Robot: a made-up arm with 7 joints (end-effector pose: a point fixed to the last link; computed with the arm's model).
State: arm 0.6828 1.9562 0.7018 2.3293 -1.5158 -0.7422 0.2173
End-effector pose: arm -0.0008 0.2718 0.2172 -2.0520 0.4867 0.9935
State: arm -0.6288 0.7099 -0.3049 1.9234 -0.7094 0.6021 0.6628
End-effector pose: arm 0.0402 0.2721 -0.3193 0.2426 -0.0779 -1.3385
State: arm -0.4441 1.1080 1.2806 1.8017 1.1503 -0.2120 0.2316
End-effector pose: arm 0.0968 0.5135 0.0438 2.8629 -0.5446 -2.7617
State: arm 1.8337 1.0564 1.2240 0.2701 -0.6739 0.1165 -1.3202
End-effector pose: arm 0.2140 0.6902 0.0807 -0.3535 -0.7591 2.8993
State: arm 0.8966 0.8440 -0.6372 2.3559 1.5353 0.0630 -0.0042
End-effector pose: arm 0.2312 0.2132 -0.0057 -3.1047 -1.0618 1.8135
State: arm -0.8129 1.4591 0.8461 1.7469 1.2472 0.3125 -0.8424
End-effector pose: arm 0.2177 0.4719 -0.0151 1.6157 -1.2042 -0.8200
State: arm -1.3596 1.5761 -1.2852 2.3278 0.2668 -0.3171 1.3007
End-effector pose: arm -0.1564 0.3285 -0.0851 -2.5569 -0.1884 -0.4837
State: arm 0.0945 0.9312 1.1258 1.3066 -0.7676 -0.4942 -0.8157
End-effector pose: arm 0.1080 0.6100 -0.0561 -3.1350 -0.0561 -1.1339
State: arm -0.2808 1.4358 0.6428 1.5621 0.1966 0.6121 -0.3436
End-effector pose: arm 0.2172 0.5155 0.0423 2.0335 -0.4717 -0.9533
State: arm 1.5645 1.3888 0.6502 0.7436 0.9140 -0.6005 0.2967
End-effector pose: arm -0.0050 0.6875 0.1326 -2.2959 0.4124 -2.3504
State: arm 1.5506 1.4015 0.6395 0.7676 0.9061 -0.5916 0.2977
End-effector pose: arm -0.0115 0.6836 0.1374 -2.3361 0.4030 -2.3421
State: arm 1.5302 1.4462 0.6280 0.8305 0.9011 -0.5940 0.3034
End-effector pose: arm -0.0377 0.6720 0.1487 -2.4024 0.4241 -2.2812
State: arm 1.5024 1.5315 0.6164 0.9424 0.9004 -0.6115 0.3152
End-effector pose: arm -0.0848 0.6454 0.1686 -2.5027 0.4932 -2.1614
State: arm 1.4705 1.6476 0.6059 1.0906 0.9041 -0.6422 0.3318
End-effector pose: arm -0.1396 0.5994 0.1944 -2.6286 0.6126 -2.0107
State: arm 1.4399 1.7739 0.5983 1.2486 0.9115 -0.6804 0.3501
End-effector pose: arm -0.1850 0.5395 0.2189 -2.7621 0.7653 -1.8695
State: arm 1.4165 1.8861 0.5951 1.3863 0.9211 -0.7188 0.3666
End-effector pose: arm -0.2130 0.4810 0.2359 -2.8823 0.9174 -1.7670
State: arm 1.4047 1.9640 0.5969 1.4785 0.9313 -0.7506 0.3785
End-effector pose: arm -0.2270 0.4392 0.2436 -2.9617 1.0328 -1.7056
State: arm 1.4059 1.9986 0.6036 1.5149 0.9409 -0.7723 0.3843
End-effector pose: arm -0.2346 0.4211 0.2441 -2.9693 1.0930 -1.6608
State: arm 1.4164 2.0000 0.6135 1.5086 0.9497 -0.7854 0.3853
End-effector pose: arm -0.2401 0.4213 0.2406 -2.9124 1.1079 -1.6158
